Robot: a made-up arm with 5 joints.
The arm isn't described. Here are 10 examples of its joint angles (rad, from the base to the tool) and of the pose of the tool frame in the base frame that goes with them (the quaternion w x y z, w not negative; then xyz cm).
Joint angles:
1: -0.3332 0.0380 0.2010 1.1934 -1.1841
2: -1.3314 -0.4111 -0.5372 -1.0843 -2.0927
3: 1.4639 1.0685 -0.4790 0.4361 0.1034
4: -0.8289 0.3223 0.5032 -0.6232 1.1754
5: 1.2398 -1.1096 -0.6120 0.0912 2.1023
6: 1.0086 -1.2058 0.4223 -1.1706 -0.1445
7: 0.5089 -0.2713 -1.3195 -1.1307 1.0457
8: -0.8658 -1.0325 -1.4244 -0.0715 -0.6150
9: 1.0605 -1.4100 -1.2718 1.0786 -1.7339
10: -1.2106 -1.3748 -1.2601 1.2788 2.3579
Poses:
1: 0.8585 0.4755 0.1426 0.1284 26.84 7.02 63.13
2: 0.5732 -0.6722 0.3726 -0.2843 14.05 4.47 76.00
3: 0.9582 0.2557 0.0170 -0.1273 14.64 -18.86 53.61
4: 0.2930 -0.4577 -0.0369 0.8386 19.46 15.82 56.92
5: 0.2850 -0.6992 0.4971 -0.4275 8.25 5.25 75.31
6: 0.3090 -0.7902 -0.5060 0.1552 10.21 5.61 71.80
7: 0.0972 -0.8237 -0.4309 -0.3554 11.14 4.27 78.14
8: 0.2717 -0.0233 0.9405 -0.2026 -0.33 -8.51 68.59
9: 0.2324 -0.1764 -0.8417 0.4543 -0.67 15.56 67.55
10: 0.4328 -0.8147 -0.3561 0.1488 7.73 -7.60 67.52
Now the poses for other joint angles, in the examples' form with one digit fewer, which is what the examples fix.
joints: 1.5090 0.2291 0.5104 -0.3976 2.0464
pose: 0.637 -0.181 0.705 0.256 10.4 -13.0 56.5
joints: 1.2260 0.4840 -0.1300 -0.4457 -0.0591
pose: 0.947 -0.239 -0.214 -0.006 18.6 -15.6 63.9
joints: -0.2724 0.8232 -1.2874 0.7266 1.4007
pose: 0.439 -0.508 0.160 0.724 28.7 9.2 62.6
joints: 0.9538 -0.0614 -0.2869 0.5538 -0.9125
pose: 0.858 0.103 -0.501 -0.051 18.8 -10.5 73.0
